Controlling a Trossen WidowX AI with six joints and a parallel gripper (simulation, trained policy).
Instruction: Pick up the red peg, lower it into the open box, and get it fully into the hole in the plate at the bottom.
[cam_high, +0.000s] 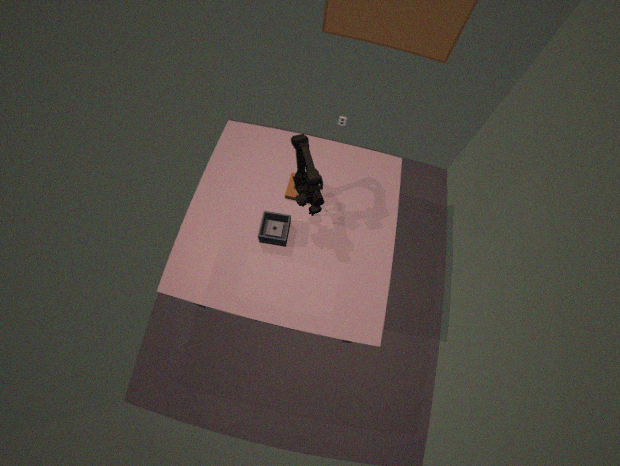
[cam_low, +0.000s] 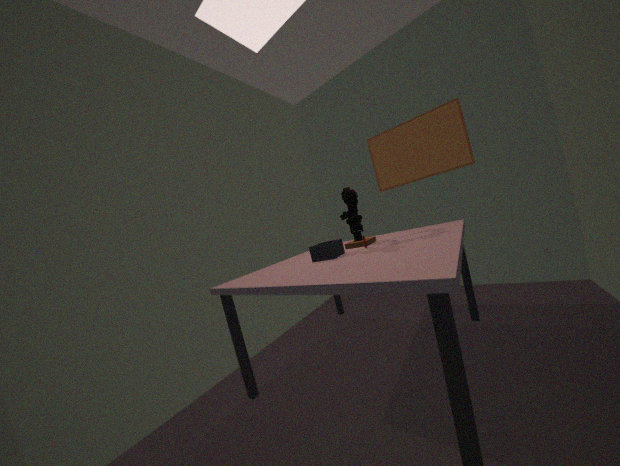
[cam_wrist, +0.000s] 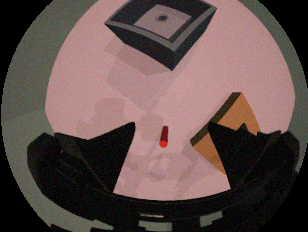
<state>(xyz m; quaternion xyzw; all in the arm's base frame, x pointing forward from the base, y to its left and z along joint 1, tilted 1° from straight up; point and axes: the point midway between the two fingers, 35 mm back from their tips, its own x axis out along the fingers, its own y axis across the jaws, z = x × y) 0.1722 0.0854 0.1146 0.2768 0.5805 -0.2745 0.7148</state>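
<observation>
My gripper tip is now 80 mm above the red peg, 40 mm to the right of it and 20 mm past it. From my gripper tip the other things lie so: dark box 150 mm ahead, 140 mm to the right, 90 mm below; then grey plate 150 mm ahead, 140 mm to the right, 70 mm below.
</observation>
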